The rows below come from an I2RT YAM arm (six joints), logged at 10 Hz.
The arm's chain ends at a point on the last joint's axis. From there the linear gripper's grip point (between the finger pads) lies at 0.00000 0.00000 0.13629 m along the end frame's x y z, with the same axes.
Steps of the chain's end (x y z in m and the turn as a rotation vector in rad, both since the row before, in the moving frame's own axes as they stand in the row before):
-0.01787, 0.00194, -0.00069, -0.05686, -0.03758, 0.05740
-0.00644, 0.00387, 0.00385, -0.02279, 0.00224, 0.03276
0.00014, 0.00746, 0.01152, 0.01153, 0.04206, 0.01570
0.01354, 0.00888, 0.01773, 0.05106, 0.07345, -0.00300
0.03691, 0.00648, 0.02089, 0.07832, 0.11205, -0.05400
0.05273, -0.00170, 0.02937, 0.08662, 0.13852, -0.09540
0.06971, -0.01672, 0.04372, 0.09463, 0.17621, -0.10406
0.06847, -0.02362, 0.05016, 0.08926, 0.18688, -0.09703
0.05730, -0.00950, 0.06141, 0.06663, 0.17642, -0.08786
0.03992, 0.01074, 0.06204, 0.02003, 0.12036, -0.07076
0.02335, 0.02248, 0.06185, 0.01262, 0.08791, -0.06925
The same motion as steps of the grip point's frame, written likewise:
-0.02321, 0.00953, -0.00101, -0.05686, -0.03758, 0.05740
-0.00619, 0.00698, 0.00381, -0.02279, 0.00224, 0.03276
0.00588, 0.00593, 0.01139, 0.01153, 0.04206, 0.01570
0.02353, 0.00192, 0.01719, 0.05106, 0.07345, -0.00300
0.05184, -0.00457, 0.01962, 0.07832, 0.11205, -0.05400
0.07094, -0.01433, 0.02756, 0.08662, 0.13852, -0.09540
0.09285, -0.03075, 0.04101, 0.09463, 0.17621, -0.10406
0.09313, -0.03691, 0.04725, 0.08926, 0.18688, -0.09703
0.08077, -0.01957, 0.05900, 0.06663, 0.17642, -0.08786
0.05617, 0.00744, 0.06103, 0.02003, 0.12036, -0.07076
0.03525, 0.02035, 0.06131, 0.01262, 0.08791, -0.06925

